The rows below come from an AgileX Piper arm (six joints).
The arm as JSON. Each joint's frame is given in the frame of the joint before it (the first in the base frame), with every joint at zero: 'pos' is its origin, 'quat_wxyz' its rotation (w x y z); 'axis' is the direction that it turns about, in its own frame. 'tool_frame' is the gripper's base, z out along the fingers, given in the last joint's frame.
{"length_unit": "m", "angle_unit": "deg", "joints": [
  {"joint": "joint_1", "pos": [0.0, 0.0, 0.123], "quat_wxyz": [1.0, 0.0, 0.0, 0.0], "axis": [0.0, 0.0, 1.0]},
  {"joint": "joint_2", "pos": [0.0, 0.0, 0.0], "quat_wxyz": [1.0, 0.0, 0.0, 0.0], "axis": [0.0, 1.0, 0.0]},
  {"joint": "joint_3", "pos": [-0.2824, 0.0, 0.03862], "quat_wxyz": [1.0, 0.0, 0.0, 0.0], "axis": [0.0, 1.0, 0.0]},
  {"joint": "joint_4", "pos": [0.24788, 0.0, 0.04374], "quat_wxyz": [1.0, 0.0, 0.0, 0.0], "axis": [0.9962, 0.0, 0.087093]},
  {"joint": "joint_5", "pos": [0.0, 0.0, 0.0], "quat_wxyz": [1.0, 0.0, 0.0, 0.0], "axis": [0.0, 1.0, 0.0]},
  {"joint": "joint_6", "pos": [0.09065, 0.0, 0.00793], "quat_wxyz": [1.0, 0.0, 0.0, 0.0], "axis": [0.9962, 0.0, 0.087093]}
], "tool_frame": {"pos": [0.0, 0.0, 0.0], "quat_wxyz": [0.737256, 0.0, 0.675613, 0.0]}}
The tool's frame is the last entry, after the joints.
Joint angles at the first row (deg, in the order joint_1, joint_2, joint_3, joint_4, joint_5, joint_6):
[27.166, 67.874, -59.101, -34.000, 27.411, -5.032]
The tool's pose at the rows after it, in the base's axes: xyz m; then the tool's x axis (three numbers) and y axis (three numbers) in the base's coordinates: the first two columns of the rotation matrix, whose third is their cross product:
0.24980, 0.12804, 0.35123, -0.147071, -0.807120, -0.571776, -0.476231, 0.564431, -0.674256
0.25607, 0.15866, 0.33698, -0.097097, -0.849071, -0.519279, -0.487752, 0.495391, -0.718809
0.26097, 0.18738, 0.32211, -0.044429, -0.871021, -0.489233, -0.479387, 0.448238, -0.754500
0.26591, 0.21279, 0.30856, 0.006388, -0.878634, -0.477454, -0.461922, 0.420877, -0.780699
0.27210, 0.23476, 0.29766, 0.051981, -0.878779, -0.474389, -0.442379, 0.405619, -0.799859
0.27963, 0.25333, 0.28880, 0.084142, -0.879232, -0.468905, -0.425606, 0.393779, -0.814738
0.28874, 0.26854, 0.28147, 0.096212, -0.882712, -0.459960, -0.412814, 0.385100, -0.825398
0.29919, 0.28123, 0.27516, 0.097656, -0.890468, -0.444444, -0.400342, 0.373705, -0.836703
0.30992, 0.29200, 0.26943, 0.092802, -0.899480, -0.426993, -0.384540, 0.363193, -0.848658
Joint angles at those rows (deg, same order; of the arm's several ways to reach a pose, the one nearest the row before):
[33.303, 72.721, -60.353, -42.753, 29.212, -0.102]
[38.711, 77.554, -61.149, -53.410, 29.830, 8.415]
[43.017, 82.293, -61.730, -64.755, 29.907, 18.645]
[46.071, 86.834, -62.602, -75.533, 29.872, 28.916]
[48.021, 91.146, -64.171, -84.616, 29.974, 37.564]
[49.194, 95.206, -66.453, -90.767, 30.452, 43.127]
[49.786, 99.035, -69.395, -93.543, 31.250, 45.374]
[49.983, 102.687, -72.764, -94.367, 32.168, 45.346]
[50.014, 106.134, -76.219, -94.591, 33.322, 44.616]

